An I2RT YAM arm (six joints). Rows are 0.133 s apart.
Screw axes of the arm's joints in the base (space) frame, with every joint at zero. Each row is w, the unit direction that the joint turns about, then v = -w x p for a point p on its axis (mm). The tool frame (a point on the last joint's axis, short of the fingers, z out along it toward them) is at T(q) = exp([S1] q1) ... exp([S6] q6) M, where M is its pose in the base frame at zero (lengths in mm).
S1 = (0, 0, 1, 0, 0, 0)
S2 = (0, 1, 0, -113.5, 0, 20)
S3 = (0, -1, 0, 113.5, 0, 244)
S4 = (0, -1, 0, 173.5, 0, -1)
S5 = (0, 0, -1, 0, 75, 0)
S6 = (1, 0, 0, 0, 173.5, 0)
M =
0 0 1 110.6
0 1 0 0
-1 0 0 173.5
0 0 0 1
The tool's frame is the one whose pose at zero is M.
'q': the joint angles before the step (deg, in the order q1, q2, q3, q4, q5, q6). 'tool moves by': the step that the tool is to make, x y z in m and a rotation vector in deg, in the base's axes. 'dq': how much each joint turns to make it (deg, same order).
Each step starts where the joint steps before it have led.
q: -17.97, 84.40, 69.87, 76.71, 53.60, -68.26
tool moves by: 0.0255, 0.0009, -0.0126, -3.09, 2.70, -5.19
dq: 1.54, 8.11, 3.64, 13.09, -0.76, -12.82
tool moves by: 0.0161, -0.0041, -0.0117, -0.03, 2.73, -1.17
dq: 0.09, 3.60, 1.27, 1.63, -0.33, -2.39
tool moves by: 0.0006, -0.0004, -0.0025, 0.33, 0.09, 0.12
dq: -0.02, 0.06, -0.42, -0.01, 0.22, 0.39
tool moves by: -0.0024, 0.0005, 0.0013, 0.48, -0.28, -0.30
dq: 0.01, -0.46, -0.18, -0.01, 0.61, -0.17
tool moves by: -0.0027, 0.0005, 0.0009, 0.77, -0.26, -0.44
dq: 0.01, -0.51, -0.29, 0.01, 0.92, -0.25
